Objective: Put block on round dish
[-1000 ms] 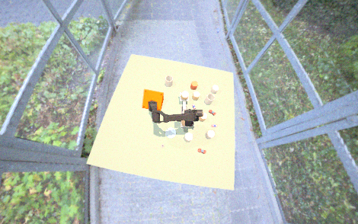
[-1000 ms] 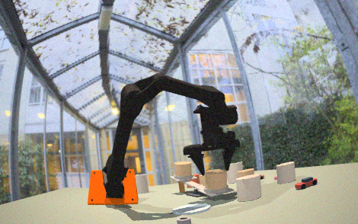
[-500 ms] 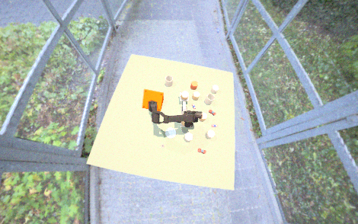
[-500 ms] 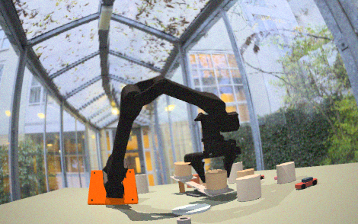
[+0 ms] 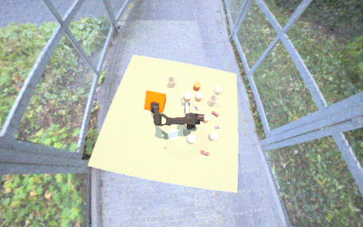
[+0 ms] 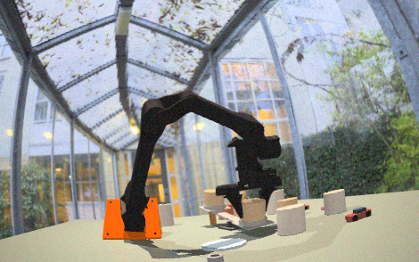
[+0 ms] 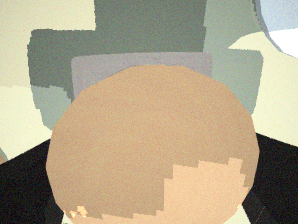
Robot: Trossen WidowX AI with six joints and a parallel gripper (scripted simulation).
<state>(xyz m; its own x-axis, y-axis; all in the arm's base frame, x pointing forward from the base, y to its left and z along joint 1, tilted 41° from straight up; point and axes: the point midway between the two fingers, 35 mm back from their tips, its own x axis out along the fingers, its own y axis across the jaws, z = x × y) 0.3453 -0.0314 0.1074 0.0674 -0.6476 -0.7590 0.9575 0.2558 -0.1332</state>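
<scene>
My gripper tip is now 1 cm above the pale green block. Round my gripper tip: balance (3 cm behind, 13 cm to the left, 2 cm below); balance beam (4 cm behind, 13 cm to the left, 1 cm below); round pale dish (11 cm behind, 12 cm to the right, 4 cm below).
</scene>
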